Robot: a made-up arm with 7 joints.
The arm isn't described. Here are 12 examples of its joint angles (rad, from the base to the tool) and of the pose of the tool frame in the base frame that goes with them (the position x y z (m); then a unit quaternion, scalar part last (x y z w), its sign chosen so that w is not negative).
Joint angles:
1: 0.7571 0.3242 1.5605 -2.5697 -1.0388 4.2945 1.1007
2: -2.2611 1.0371 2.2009 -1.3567 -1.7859 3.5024 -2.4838
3: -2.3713 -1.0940 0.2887 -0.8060 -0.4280 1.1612 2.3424
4: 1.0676 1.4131 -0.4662 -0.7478 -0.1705 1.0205 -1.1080
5: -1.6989 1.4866 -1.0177 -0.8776 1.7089 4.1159 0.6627
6: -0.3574 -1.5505 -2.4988 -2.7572 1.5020 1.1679 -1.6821
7: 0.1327 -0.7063 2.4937 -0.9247 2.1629 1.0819 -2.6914
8: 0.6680 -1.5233 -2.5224 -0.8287 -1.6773 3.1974 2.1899
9: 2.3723 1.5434 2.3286 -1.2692 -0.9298 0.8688 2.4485
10: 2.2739 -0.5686 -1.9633 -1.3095 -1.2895 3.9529 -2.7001
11: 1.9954 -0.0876 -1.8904 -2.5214 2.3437 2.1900 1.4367
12: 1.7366 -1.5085 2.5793 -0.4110 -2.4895 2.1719 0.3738
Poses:
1: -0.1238 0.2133 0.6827 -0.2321 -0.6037 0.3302 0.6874
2: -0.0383 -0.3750 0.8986 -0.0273 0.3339 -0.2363 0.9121
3: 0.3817 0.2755 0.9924 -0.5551 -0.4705 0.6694 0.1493
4: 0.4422 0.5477 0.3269 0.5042 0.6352 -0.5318 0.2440
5: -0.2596 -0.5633 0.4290 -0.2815 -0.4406 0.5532 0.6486
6: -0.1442 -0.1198 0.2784 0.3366 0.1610 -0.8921 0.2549
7: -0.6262 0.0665 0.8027 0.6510 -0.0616 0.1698 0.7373
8: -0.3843 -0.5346 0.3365 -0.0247 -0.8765 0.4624 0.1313
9: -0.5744 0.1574 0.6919 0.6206 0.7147 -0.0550 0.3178
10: 0.4182 -0.0870 0.8621 -0.3106 0.3694 0.1529 0.8624
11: 0.2855 -0.0074 0.5749 0.1268 0.7358 0.5277 0.4050
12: 0.0564 -0.7281 0.3534 0.3777 0.2040 -0.5261 0.7341
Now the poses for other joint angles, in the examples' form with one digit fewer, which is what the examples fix.
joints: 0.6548 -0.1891 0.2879 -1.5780 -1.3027 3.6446 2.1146
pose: 0.065 0.227 0.964 -0.562 -0.241 -0.393 0.687
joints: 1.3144 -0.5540 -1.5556 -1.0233 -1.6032 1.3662 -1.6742
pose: 0.223 -0.408 0.983 0.824 0.335 -0.346 0.298
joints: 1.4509 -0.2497 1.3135 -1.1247 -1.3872 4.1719 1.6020
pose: -0.245 -0.081 0.997 0.373 -0.523 0.136 0.755
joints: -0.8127 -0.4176 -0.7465 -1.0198 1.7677 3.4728 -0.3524
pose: -0.226 -0.075 1.038 -0.236 -0.402 0.883 0.048
